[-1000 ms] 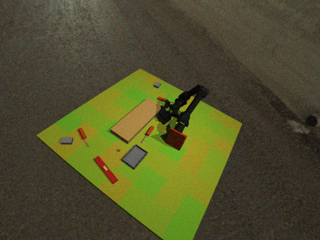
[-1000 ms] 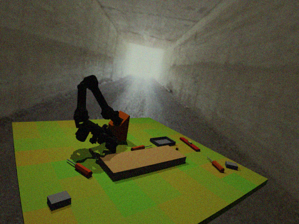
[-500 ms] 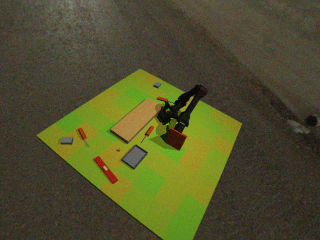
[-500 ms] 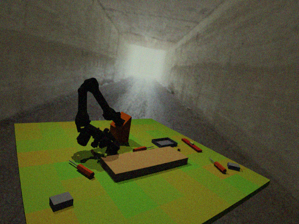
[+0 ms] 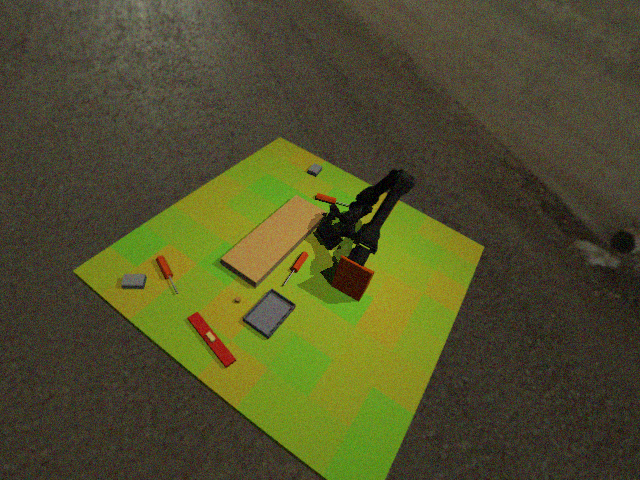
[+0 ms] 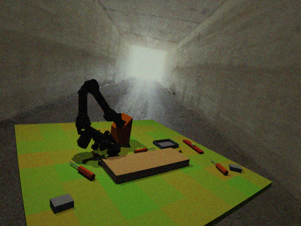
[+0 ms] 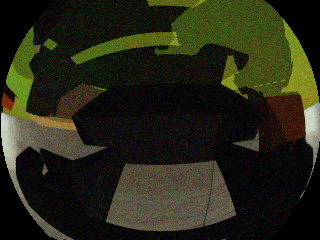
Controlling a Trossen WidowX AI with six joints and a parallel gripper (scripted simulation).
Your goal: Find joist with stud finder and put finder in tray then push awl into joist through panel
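The stud finder is 10 mm to the left of my gripper tip, 10 mm below it and 10 mm behind it. Round my gripper tip: grey tray: 450 mm to the left, 50 mm below, 10 mm behind; then tan cube: 470 mm to the left, 120 mm ahead, 50 mm below; then awl: 120 mm to the right, 60 mm below, 10 mm behind.
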